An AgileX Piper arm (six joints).
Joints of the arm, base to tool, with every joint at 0 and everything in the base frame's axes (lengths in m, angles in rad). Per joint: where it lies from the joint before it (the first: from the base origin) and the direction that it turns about. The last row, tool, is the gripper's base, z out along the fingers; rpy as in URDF.
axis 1: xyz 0.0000 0.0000 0.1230 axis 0 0 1
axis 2: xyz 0.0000 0.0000 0.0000 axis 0 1 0
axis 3: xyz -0.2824 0.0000 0.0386 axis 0 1 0
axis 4: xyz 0.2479 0.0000 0.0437 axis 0.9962 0 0.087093
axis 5: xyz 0.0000 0.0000 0.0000 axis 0 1 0
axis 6: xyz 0.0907 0.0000 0.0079 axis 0.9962 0 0.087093
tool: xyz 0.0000 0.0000 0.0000 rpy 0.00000 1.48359 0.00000
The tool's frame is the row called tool.
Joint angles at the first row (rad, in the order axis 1, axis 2, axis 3, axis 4, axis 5, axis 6):
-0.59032, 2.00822, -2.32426, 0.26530, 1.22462, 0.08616
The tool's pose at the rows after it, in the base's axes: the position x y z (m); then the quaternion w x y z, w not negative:
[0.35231 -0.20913 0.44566 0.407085 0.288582 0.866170 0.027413]
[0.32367 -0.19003 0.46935 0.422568 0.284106 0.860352 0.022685]
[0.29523 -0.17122 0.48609 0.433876 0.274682 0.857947 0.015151]
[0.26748 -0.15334 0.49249 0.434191 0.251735 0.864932 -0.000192]
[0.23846 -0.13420 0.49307 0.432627 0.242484 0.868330 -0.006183]
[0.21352 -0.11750 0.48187 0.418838 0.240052 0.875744 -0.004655]
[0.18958 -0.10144 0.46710 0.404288 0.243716 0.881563 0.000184]
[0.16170 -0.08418 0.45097 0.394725 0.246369 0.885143 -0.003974]
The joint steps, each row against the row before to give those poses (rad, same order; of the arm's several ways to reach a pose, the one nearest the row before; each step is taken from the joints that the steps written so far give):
0.00001, -0.10319, 0.05426, -0.00095, -0.00203, -0.01826
-0.00002, -0.12175, 0.08619, -0.00081, 0.00004, -0.00011
0.00001, -0.11712, 0.09088, -0.00248, -0.00004, -0.01449
-0.00002, -0.11666, 0.11340, -0.00721, 0.00111, -0.05331
0.00002, -0.12429, 0.12927, -0.00291, -0.00223, -0.02309
-0.00002, -0.11499, 0.14764, 0.00001, -0.00061, -0.01430
0.00004, -0.11080, 0.14311, -0.00003, 0.00132, 0.00004
-0.00001, -0.12574, 0.14508, -0.01403, -0.00157, -0.00002

